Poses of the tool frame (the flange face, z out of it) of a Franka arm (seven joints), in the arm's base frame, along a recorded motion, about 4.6 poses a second.
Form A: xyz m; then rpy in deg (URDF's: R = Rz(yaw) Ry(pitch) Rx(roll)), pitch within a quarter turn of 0, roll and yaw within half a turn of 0.
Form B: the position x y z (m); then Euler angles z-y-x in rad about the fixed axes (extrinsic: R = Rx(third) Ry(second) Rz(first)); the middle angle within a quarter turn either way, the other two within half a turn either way. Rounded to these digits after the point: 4 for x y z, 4 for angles.
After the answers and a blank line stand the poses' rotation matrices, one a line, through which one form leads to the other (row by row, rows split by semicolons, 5 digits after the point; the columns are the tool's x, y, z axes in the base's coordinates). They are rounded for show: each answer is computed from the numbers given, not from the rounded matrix.
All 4 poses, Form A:
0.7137, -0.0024, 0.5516, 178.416, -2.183, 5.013
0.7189, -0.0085, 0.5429, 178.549, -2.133, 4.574
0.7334, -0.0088, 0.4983, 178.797, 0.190, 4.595
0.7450, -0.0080, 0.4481, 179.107, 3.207, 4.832
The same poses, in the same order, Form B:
0.7137, -0.0024, 0.5516, -0.0865, 0.0404, 3.1174
0.7189, -0.0085, 0.5429, -0.0789, 0.0391, 3.1193
0.7334, -0.0088, 0.4983, -0.0802, -0.0016, 3.1204
0.7450, -0.0080, 0.4481, -0.0853, -0.0545, 3.1213

0.99545 0.08630 0.04035; 0.08732 -0.99589 -0.02421; 0.03809 0.02762 -0.99889
0.99612 0.07878 0.03911; 0.07969 -0.99657 -0.02227; 0.03722 0.02530 -0.99899
0.99678 0.08016 -0.00162; 0.08011 -0.99656 -0.02119; -0.00332 0.02099 -0.99977
0.99489 0.08509 -0.05443; 0.08410 -0.99625 -0.02024; -0.05594 0.01556 -0.99831

